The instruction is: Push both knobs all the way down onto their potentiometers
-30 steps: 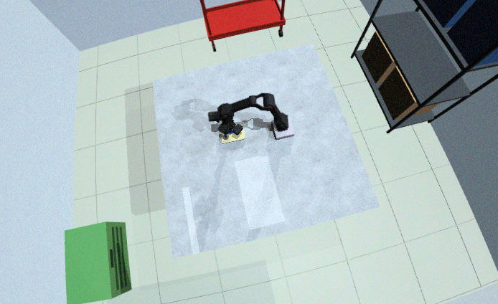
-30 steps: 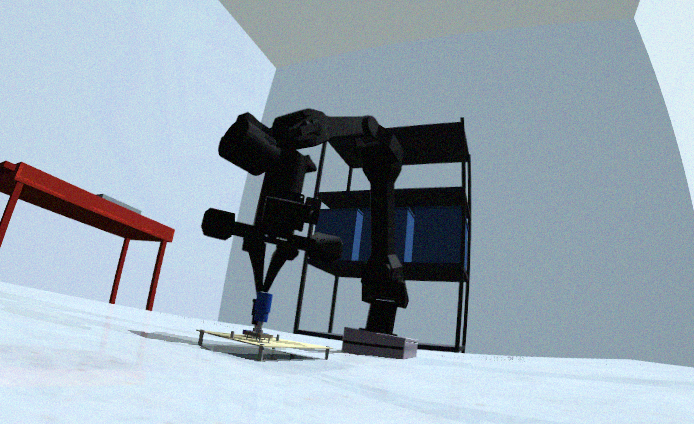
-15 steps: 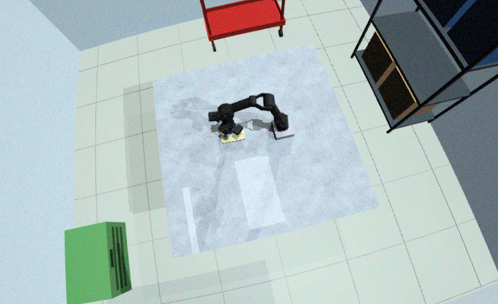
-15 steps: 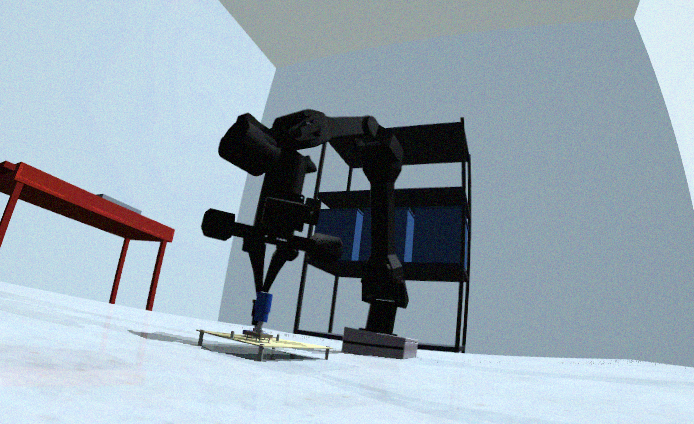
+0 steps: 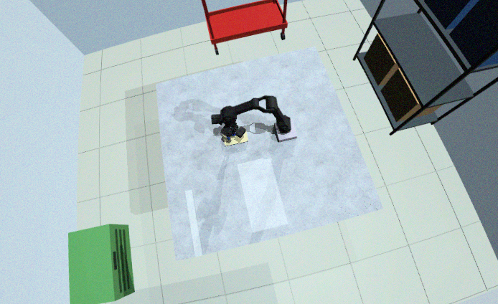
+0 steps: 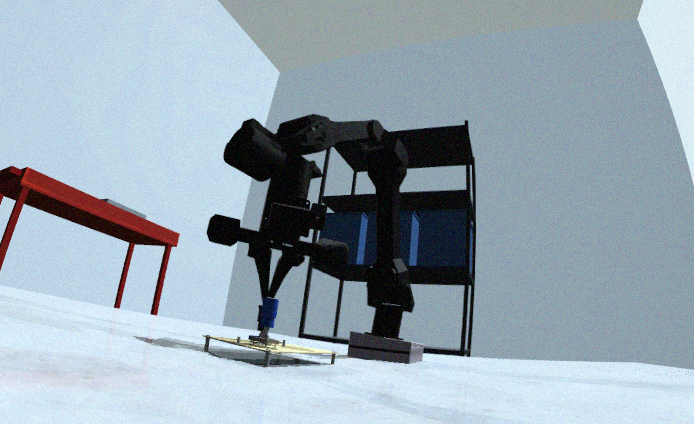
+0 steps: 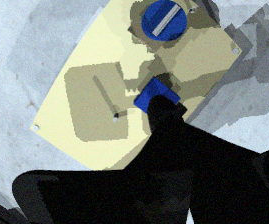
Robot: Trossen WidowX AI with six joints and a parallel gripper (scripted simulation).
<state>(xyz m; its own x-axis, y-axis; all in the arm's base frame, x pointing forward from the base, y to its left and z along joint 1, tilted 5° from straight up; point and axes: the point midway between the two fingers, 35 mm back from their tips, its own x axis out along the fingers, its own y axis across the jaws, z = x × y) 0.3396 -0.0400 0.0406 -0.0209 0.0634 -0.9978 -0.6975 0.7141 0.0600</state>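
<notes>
The knob is 40 mm to the left of my gripper tip, 40 mm ahead of it and 10 mm below it.
</notes>
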